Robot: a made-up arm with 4 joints.
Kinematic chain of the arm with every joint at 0, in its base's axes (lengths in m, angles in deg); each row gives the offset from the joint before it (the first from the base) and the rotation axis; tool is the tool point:
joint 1: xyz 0 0 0.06 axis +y
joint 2: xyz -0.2 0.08 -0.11 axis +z
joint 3: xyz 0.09 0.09 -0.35 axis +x
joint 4: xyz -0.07 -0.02 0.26 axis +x
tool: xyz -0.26 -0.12 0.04
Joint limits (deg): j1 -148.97..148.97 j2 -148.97..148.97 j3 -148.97..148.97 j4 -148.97..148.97
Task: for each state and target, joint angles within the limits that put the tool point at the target. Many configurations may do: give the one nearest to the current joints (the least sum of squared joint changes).
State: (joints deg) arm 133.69 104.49 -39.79 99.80
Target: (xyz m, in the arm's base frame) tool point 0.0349 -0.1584 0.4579
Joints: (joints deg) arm 140.81 88.79 -23.99 77.13
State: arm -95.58 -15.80 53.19 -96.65
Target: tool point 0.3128 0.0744 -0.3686
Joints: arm -104.86 -34.34 50.37 -99.76
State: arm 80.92 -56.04 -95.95 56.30
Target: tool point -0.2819 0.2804 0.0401
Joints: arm 99.34 -99.14 -70.55 49.97
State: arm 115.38 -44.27 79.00 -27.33
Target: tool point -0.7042 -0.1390 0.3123
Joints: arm 69.88 -9.32 91.68 -29.92
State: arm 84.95 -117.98 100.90 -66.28
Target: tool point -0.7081 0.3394 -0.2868
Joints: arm 55.01 -134.37 137.24 -53.97
